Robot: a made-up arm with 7 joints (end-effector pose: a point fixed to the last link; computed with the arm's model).
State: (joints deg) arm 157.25 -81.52 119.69 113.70 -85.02 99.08 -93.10
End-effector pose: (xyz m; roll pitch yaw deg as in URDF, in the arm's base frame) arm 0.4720 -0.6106 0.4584 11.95 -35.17 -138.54
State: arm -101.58 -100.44 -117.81 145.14 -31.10 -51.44 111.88
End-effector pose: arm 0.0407 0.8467 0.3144 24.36 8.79 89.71
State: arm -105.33 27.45 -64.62 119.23 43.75 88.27 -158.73
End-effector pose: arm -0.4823 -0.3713 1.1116 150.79 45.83 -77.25
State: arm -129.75 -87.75 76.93 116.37 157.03 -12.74 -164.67
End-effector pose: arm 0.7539 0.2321 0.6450 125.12 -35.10 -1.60
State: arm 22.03 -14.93 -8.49 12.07 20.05 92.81 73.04
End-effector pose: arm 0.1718 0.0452 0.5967 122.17 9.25 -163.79
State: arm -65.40 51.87 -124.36 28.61 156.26 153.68 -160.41
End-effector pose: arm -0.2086 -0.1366 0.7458 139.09 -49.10 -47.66
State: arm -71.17 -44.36 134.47 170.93 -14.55 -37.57 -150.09
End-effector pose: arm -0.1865 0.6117 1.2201 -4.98 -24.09 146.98
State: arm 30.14 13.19 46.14 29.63 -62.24 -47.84 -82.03
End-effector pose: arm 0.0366 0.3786 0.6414 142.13 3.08 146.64
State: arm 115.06 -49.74 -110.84 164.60 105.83 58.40 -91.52
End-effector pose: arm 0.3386 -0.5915 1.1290 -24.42 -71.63 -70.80
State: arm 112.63 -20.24 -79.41 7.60 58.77 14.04 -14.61
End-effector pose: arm 0.1560 0.0925 0.5706 -8.60 84.73 107.18
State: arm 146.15 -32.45 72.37 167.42 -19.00 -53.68 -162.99
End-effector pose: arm 0.3356 -0.2781 1.3492 -67.16 -15.62 -27.87
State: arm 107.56 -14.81 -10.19 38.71 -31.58 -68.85 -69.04
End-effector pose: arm -0.1166 0.3348 0.8549 125.26 -44.09 154.26
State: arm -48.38 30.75 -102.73 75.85 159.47 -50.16 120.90
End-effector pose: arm -0.2335 -0.3856 0.8930 121.63 22.70 -173.55
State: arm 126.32 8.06 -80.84 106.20 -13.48 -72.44 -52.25
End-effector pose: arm 0.1528 0.3973 1.2288 44.09 -57.60 -175.52
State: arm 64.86 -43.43 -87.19 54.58 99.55 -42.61 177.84
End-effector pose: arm 0.2802 -0.2778 0.7114 176.93 28.00 -31.91
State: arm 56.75 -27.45 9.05 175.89 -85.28 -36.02 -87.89
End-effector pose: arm -0.2956 -0.2869 1.3673 -48.24 -28.68 155.89
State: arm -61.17 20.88 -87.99 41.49 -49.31 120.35 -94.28
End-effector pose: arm -0.2736 -0.2452 0.7334 5.69 12.51 71.32
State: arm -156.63 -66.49 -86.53 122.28 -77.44 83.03 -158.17
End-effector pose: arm 0.4782 0.5866 0.8723 127.80 65.93 140.25
